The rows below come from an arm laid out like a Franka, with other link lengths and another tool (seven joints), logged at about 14 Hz.
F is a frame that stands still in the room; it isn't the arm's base.
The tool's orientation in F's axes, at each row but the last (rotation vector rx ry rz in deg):
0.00 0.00 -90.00
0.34 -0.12 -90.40
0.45 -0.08 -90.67
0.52 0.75 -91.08
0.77 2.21 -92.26
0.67 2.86 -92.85
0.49 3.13 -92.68
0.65 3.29 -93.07
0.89 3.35 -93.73
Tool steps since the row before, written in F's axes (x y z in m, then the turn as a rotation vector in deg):
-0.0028 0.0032 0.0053 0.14 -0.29 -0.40
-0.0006 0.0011 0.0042 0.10 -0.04 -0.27
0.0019 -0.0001 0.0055 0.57 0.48 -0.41
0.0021 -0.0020 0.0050 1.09 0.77 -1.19
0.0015 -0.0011 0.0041 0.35 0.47 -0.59
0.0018 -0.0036 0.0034 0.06 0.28 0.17
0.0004 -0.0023 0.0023 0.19 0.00 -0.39
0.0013 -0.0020 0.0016 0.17 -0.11 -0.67
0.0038 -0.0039 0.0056 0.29 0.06 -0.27
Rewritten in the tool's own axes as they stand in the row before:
-0.0032 -0.0028 0.0053 0.29 0.14 -0.40
-0.0011 -0.0006 0.0042 0.04 0.10 -0.27
0.0001 0.0019 0.0055 -0.48 0.56 -0.42
0.0019 0.0021 0.0050 -0.77 1.08 -1.20
0.0009 0.0015 0.0042 -0.46 0.34 -0.60
0.0034 0.0019 0.0036 -0.29 0.04 0.16
0.0022 0.0004 0.0024 0.01 0.20 -0.38
0.0019 0.0014 0.0017 0.13 0.20 -0.66
0.0034 0.0039 0.0059 -0.07 0.29 -0.27

